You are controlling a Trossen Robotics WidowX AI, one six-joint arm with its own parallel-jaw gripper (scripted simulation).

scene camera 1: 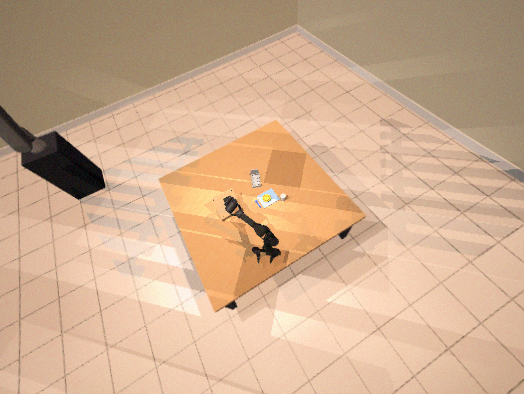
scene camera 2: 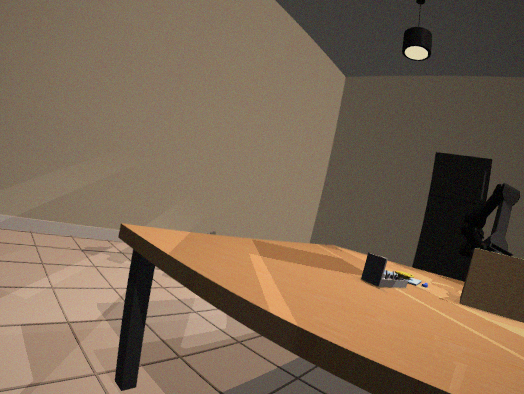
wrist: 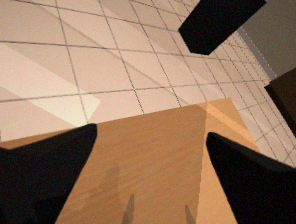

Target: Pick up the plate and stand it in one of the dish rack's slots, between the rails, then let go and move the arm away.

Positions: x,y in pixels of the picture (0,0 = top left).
Labels:
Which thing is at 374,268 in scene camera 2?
A grey dish rack.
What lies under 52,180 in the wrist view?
My gripper.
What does my gripper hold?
Nothing.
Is my gripper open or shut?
Open.

